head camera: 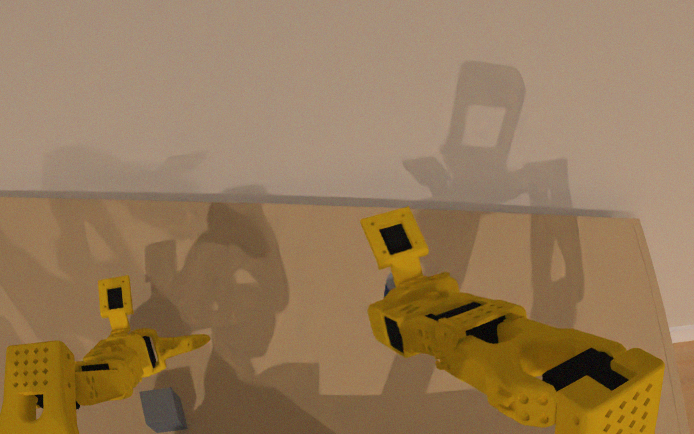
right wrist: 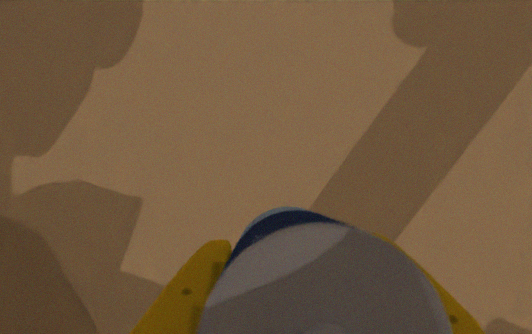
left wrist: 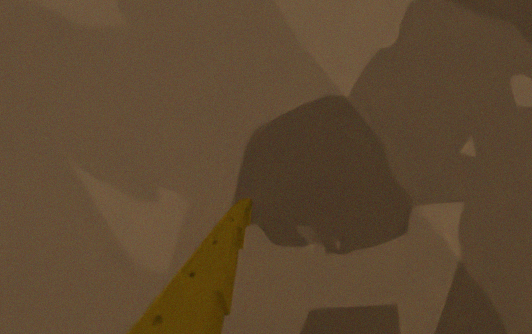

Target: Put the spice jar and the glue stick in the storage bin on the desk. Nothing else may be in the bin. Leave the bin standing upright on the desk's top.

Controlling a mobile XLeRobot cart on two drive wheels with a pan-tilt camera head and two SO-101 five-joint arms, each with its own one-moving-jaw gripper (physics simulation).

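Places are measured from the left arm's base along level axes (x right, y ahead, z up), in metres.
Pixels of known places: left end effector, tool point: [head camera: 133, 338] [left wrist: 250, 208]; right end effector, tool point: [head camera: 382, 305] [right wrist: 229, 262].
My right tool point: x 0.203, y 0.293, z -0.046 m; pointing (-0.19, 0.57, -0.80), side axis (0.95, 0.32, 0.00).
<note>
Ahead of a thing's pixels: the offset from my right tool point to its top centre. Level surfaces: height alone.
My right gripper [head camera: 393, 301] [right wrist: 304, 250] is shut on the spice jar @(dx +0.013, dy +0.002, dz +0.038 m) [head camera: 388, 286] [right wrist: 320, 280]. The jar shows its round grey end and a dark blue band between the jaws in the right wrist view; most of it is hidden behind the gripper in the head view. My left gripper [head camera: 179, 348] is open and empty. In the left wrist view one notched jaw shows, and the moving jaw is out of the picture. In the head view the moving jaw points to the right. The glue stick and the storage bin do not show in any view.
A grey-blue block @(dx -0.228, dy -0.096, dz -0.079 m) [head camera: 161, 409] stands on the desk @(dz -0.119 m) [head camera: 348, 368] at the bottom left of the head view, below the left gripper. The desk's far edge runs along the wall, and its side edge is at the right. Arm shadows cover parts of the desk top.
</note>
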